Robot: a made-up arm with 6 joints. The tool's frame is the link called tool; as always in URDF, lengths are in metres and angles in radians.
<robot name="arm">
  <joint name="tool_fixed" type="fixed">
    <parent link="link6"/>
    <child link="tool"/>
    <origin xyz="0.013 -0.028 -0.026" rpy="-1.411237 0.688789 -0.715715"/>
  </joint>
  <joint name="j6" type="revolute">
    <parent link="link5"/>
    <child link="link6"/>
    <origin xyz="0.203 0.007 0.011"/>
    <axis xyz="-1 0 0"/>
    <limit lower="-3.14" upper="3.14" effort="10" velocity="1.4"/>
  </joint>
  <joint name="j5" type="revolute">
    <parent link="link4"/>
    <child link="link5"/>
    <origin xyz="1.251 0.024 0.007"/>
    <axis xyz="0 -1 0"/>
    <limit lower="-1.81" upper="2.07" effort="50" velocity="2.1"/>
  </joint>
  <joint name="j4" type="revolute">
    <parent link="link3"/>
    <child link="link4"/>
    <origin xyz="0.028 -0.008 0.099"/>
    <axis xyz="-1 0 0"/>
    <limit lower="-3.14" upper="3.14" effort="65" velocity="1.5"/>
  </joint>
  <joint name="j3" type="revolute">
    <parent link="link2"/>
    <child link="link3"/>
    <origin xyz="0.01 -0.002 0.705"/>
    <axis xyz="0 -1 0"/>
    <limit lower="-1.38" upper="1.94" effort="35" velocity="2.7"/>
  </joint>
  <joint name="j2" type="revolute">
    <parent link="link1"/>
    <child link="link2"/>
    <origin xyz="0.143 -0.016 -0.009"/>
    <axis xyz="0 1 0"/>
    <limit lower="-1.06" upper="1.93" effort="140" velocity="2.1"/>
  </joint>
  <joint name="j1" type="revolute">
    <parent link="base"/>
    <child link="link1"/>
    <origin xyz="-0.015 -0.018 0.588"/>
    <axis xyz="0 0 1"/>
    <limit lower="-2.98" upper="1.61" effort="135" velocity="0.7"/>
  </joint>
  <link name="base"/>
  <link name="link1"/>
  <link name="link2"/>
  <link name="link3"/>
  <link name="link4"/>
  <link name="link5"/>
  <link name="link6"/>
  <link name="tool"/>
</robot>
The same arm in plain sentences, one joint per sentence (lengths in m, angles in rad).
The arm has six revolute joints in a row. What follows holds with every joint at zero, and every direction is one of the base frame's. The first joint is mounted 0.0150 m along -x and 0.0180 m along -y and 0.5880 m along +z from the base frame's origin and turns about +z, from -2.9800 to 1.6100 rad. The second joint is mounted 0.1430 m along +x and 0.0160 m along -y and 0.0090 m along -z from the first joint and turns about +y, from -1.0600 to 1.9300 rad. The third joint is mounted 0.0100 m along +x and 0.0020 m along -y and 0.7050 m along +z from the second joint and turns about -y, from -1.3800 to 1.9400 rad. The fourth joint is mounted 0.0280 m along +x and 0.0080 m along -y and 0.0990 m along +z from the third joint and turns about -x, from -3.1400 to 3.1400 rad. The fifth joint is mounted 1.2510 m along +x and 0.0240 m along +y and 0.0070 m along +z from the fourth joint and turns about -y, from -1.8100 to 2.0700 rad. The sixth joint is mounted 0.2030 m along +x and 0.0070 m along +y and 0.0110 m along +z from the fifth joint and turns about -x, from -3.1400 to 3.1400 rad. The tool frame, which is the frame that the pose is given for, is mounted 0.0130 m along +x and 0.0280 m along -y and 0.0260 m along -z from the sixth joint; its axes are the base frame's turned by roll -1.4112, pitch 0.6888 and yaw -0.7157 rad (as in URDF: about the fixed x, then y, then z).
